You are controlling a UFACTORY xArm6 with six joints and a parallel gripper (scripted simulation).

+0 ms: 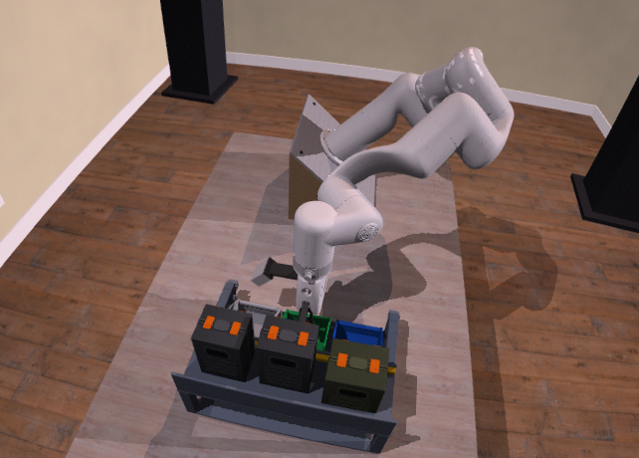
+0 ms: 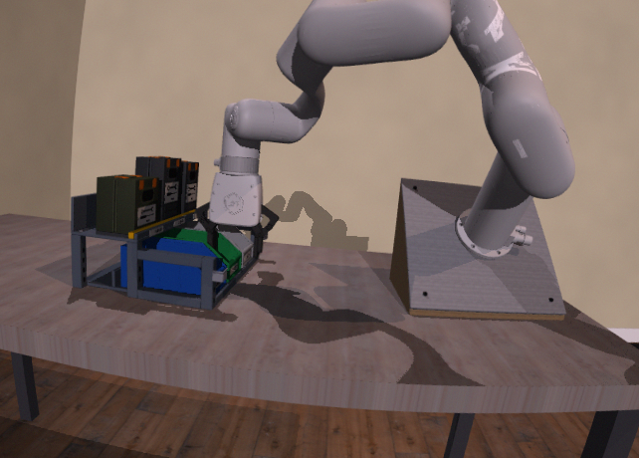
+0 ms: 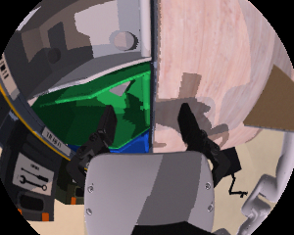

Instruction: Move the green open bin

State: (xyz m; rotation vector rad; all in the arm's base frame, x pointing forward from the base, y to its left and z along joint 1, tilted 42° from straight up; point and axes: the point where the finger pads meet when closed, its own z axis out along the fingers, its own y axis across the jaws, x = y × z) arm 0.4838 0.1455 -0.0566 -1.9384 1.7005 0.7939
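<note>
The green open bin lies 80 mm ahead of my hand, 20 mm below it and 10 mm to the left of it. The rest, counted from my hand: grey bin (110 mm to the right, 90 mm ahead, 20 mm below); then olive box (170 mm ahead, 130 mm to the left, 90 mm above); then blue bin (120 mm to the left, 70 mm ahead, 20 mm below).
</note>
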